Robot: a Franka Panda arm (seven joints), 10 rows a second.
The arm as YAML. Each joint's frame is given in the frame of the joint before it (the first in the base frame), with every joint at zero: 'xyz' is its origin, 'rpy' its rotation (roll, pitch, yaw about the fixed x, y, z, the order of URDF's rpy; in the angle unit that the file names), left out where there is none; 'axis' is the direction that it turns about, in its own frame. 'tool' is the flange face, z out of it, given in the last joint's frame.
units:
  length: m
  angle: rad
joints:
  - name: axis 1
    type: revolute
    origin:
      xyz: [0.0, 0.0, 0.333]
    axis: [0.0, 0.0, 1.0]
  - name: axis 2
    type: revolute
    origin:
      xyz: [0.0, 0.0, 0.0]
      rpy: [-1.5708, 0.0, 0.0]
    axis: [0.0, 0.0, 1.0]
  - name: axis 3
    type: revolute
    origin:
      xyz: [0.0, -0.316, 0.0]
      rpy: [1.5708, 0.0, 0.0]
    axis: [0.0, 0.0, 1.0]
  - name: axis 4
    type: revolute
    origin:
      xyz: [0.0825, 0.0, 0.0]
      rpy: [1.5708, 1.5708, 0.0]
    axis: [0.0, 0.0, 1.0]
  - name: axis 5
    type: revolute
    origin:
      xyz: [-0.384, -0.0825, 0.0]
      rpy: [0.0, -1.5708, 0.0]
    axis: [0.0, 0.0, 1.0]
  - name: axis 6
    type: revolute
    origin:
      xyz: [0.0, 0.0, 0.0]
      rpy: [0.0, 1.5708, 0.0]
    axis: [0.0, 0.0, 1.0]
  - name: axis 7
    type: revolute
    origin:
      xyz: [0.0, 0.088, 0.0]
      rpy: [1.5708, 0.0, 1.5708]
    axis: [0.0, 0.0, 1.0]
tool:
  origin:
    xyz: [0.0, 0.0, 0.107]
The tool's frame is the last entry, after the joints.
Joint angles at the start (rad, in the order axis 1, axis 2, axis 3, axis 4, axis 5, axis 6, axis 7):
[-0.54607 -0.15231 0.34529 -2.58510 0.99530 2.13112 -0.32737]
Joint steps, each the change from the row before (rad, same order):
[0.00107 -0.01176 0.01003 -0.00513 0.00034 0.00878 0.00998]
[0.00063 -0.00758 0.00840 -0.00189 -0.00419 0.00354 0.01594]
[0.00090 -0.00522 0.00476 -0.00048 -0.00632 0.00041 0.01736]
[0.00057 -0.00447 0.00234 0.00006 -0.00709 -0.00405 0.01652]
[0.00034 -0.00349 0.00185 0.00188 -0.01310 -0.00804 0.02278]
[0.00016 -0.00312 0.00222 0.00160 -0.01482 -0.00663 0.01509]
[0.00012 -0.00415 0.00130 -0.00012 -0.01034 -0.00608 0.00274]
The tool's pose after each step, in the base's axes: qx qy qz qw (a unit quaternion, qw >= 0); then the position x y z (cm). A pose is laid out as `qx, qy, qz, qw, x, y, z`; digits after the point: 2 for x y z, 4 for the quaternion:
-0.8968, 0.2627, 0.0321, 0.3547, 41.14, -4.61, 30.16
-0.8978, 0.2646, 0.0332, 0.3504, 41.14, -4.30, 30.35
-0.8983, 0.2675, 0.0358, 0.3468, 41.14, -4.10, 30.50
-0.8982, 0.2703, 0.0395, 0.3445, 41.12, -3.95, 30.64
-0.8981, 0.2736, 0.0462, 0.3412, 41.11, -3.80, 30.78
-0.8995, 0.2733, 0.0514, 0.3370, 41.09, -3.67, 30.90
-0.9015, 0.2694, 0.0539, 0.3343, 41.02, -3.57, 31.01

